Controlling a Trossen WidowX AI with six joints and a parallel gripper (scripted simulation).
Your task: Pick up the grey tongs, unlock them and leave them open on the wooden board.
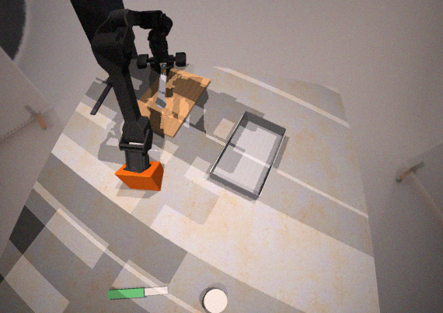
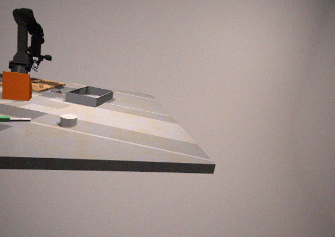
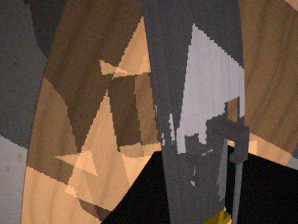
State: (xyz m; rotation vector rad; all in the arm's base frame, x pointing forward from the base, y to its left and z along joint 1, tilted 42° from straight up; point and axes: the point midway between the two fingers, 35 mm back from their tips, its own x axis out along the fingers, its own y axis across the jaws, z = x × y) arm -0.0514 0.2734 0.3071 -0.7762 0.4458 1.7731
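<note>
Now: gripper tip 10 cm above the wooden board, 2 cm to the left of it and 2 cm short of it. The rest, counted from my gripper tip: tin (41 cm ahead, 23 cm to the right, 8 cm below); then black spatula (31 cm behind, 11 cm below, 1 cm to the right); then yellow lock piece (3 cm above, 1 cm to the right).
</note>
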